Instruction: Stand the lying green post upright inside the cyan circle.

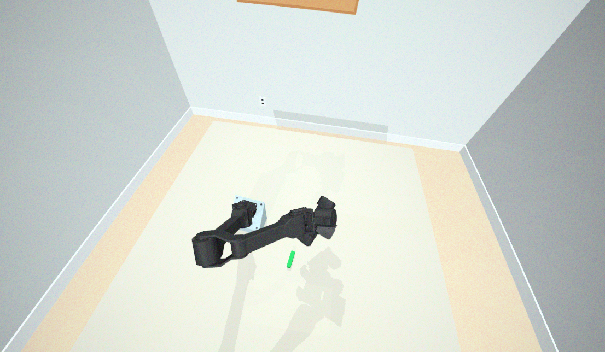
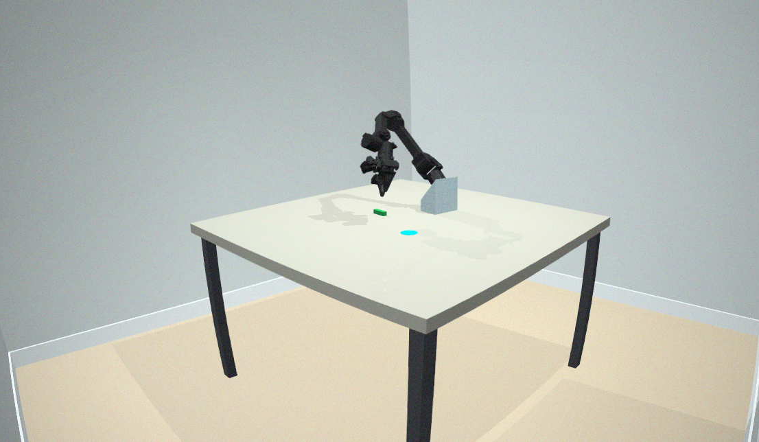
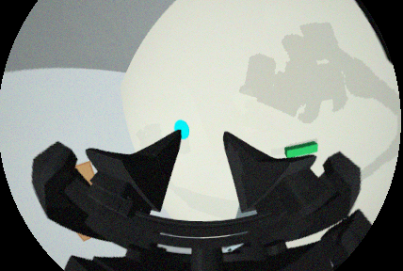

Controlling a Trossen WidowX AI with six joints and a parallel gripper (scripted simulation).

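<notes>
My gripper tip is 90 mm past the green post, 140 mm to the left of it and 110 mm above it. From my gripper tip the other things lie so: cyan circle 140 mm to the left, 110 mm below.
</notes>
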